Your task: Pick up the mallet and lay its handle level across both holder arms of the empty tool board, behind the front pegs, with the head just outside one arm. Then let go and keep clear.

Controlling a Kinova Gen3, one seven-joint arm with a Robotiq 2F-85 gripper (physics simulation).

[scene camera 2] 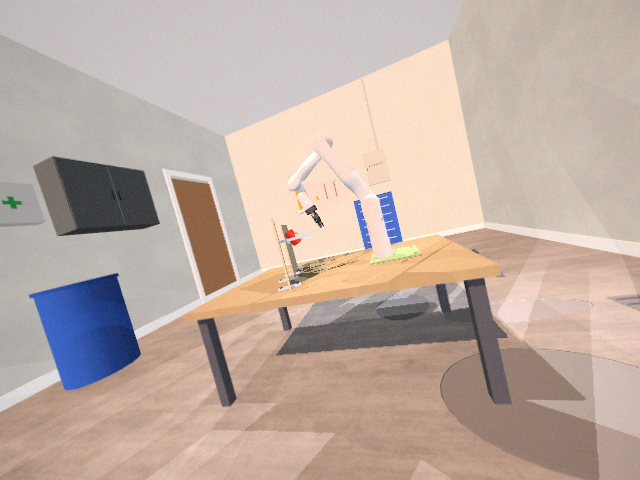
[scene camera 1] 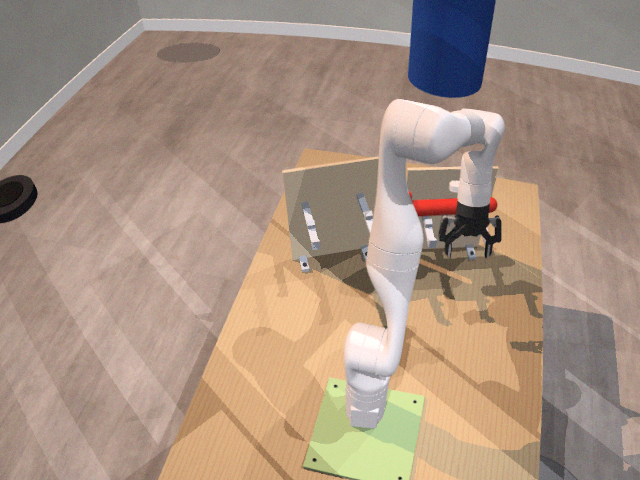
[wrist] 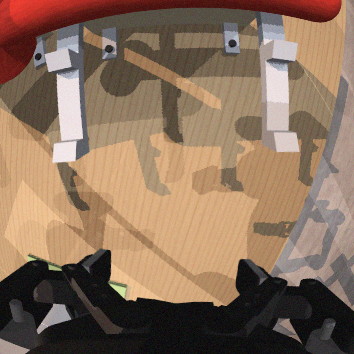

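Pixels of known places: gripper, fingertip midpoint: (scene camera 2: 322, 227) (scene camera 1: 467, 256) (wrist: 173, 269); arm's base, link origin: (scene camera 2: 383, 256) (scene camera 1: 365, 409).
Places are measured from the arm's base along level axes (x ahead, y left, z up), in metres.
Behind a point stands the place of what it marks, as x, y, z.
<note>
The red mallet (scene camera 1: 436, 207) {0.471, -0.138, 0.224} (scene camera 2: 292, 237) (wrist: 310, 9) {0.493, -0.277, 0.219} lies across the right-hand tool board (scene camera 1: 431, 178) {0.534, -0.121, 0.267} in scene camera 1. Its head is at the handle's left end, mostly hidden by the robot arm there. Two pale holder arms of that board (wrist: 69, 107) {0.406, -0.126, 0.188} (wrist: 276, 95) {0.432, -0.270, 0.188} show below the handle in the wrist view. The empty tool board (scene camera 1: 336, 206) {0.494, 0.126, 0.178} stands to the left, with one holder arm (scene camera 1: 310, 225) {0.372, 0.176, 0.224} in full view and the other (scene camera 1: 364, 209) {0.454, 0.048, 0.214} partly covered by the robot. My gripper (scene camera 1: 468, 254) {0.312, -0.211, 0.224} (scene camera 2: 321, 226) {0.312, -0.211, 0.224} (wrist: 173, 269) {0.312, -0.211, 0.224} is open and empty, in front of the handle, apart from it.
The robot's upper links (scene camera 1: 395, 227) {0.079, -0.023, 0.543} pass between the camera and the gap between the boards. Small grey feet (scene camera 1: 304, 264) {0.425, 0.212, 0.005} stick out at the boards' bottom. The green base plate (scene camera 1: 398, 444) {-0.081, -0.085, 0.001} (scene camera 2: 413, 252) {-0.136, 0.075, 0.001} is at the near end of the wooden table (scene camera 1: 248, 330) {0.195, 0.328, -0.011} (scene camera 2: 361, 281) {0.129, 0.349, -0.011}.
</note>
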